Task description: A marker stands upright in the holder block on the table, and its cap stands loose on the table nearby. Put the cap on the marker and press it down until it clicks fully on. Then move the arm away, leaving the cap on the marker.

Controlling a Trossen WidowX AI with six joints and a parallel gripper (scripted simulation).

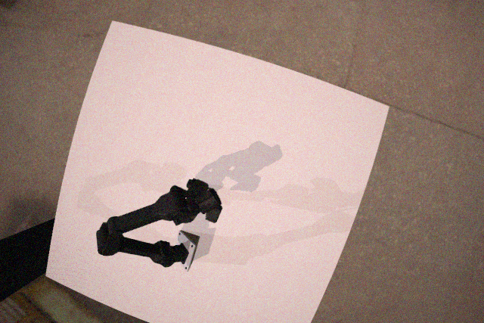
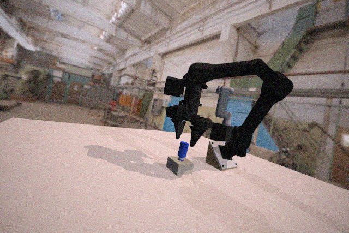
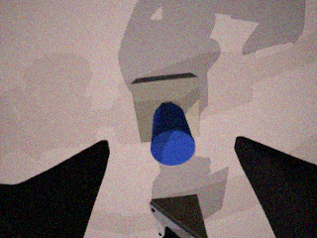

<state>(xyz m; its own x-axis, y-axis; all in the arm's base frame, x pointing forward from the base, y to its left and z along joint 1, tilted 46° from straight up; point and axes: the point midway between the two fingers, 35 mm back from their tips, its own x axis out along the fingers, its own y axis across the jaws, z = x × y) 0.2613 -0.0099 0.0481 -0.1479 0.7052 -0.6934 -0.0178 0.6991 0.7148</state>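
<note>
Right now the blue cap is 2 cm below my gripper tip. Round my gripper tip: grey holder block 8 cm below.
</note>
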